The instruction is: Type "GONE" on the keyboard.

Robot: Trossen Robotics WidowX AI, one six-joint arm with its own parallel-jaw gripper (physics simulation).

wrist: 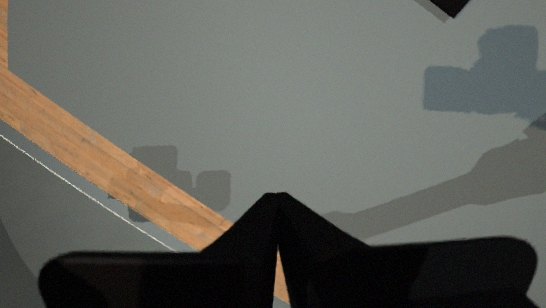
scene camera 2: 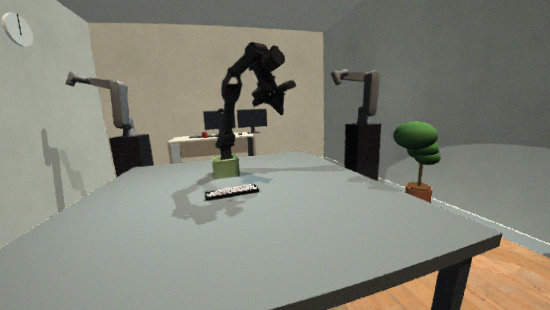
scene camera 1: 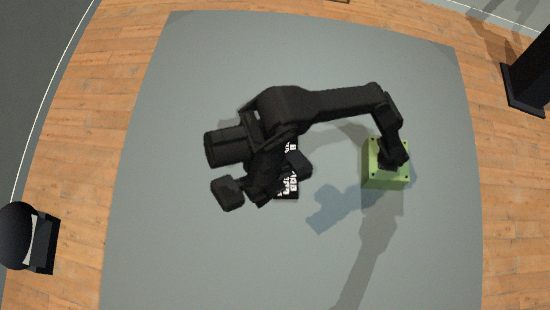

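Pixels of known places: gripper, between the fingertips: [wrist: 275, 203] [scene camera 2: 282, 114] [scene camera 1: 258, 206]; arm's base, origin of its link: [scene camera 2: 226, 157] [scene camera 1: 388, 160].
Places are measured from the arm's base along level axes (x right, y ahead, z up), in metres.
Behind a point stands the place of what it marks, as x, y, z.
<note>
The black keyboard with white keys [scene camera 1: 293, 186] {-0.104, 0.262, -0.078} [scene camera 2: 232, 192] {-0.037, 0.325, -0.080} lies flat on the table [scene camera 1: 210, 260] {-0.372, 0.452, -0.095} [scene camera 2: 300, 240] {-0.220, 0.671, -0.095}. In scene camera 1 the arm covers much of it, and its letters are too small to read there. A dark corner of it [wrist: 452, 7] {-0.128, 0.252, -0.083} shows at the top right of the wrist view. My gripper [scene camera 1: 259, 204] {-0.253, 0.329, 0.219} [scene camera 2: 281, 112] {-0.253, 0.329, 0.219} [wrist: 275, 203] {-0.253, 0.329, 0.219} is shut with its fingertips together and nothing between them. It hangs high above the table, tilted downward, and touches no key. In the wrist view the fingertips are over bare table, apart from the keyboard corner.
My arm's green base block [scene camera 1: 392, 182] {-0.059, -0.027, -0.018} [scene camera 2: 226, 168] {0.001, 0.063, -0.045} stands on the table near the keyboard. Arm shadows fall across the table. Beyond the table are two other arms on black pedestals [scene camera 2: 131, 154] [scene camera 2: 362, 150], a potted plant [scene camera 2: 416, 135] and a white desk [scene camera 2: 215, 138] with monitors.
</note>
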